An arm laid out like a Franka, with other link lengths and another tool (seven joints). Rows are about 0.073 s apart.
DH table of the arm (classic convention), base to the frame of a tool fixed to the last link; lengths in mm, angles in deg. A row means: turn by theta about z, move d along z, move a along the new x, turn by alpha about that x. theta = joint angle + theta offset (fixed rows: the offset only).
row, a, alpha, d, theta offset
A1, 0, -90, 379.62, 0
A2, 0, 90, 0, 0
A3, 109.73, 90, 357.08, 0
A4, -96.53, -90, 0, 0
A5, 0, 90, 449.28, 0
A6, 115.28, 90, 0, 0
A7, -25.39, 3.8, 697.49, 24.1
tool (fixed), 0, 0, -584.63, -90
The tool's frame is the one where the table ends.
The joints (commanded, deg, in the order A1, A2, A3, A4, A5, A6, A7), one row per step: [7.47 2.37 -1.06 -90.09 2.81 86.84 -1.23]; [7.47 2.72 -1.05 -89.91 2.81 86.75 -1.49]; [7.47 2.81 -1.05 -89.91 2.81 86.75 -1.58]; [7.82 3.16 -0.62 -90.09 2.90 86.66 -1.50]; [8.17 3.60 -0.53 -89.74 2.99 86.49 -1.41]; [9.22 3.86 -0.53 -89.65 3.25 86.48 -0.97]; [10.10 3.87 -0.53 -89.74 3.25 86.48 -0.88]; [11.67 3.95 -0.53 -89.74 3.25 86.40 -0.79]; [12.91 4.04 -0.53 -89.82 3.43 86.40 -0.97]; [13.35 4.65 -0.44 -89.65 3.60 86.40 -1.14]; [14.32 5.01 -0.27 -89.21 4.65 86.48 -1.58]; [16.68 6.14 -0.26 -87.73 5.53 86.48 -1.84]
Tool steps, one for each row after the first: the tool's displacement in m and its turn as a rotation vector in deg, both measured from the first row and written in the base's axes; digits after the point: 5 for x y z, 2 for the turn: [0.00193 0.00019 -0.00242 -0.01 0.25 0.27]; [0.00245 0.00020 -0.00344 -0.01 0.33 0.36]; [0.00311 0.00928 -0.00915 0.01 0.97 1.06]; [0.00476 0.01477 -0.01117 0.06 1.24 1.42]; [0.00449 0.02761 -0.01337 0.23 1.47 2.02]; [0.00310 0.03756 -0.01428 0.19 1.57 2.81]; [0.00058 0.05528 -0.01527 0.14 1.73 4.29]; [-0.00151 0.06948 -0.01709 0.29 1.93 5.70]; [0.00052 0.07636 -0.02257 0.39 2.39 6.39]; [-0.00008 0.09151 -0.02301 1.50 2.40 7.90]; [-0.00008 0.12157 -0.02297 2.41 2.25 10.49]
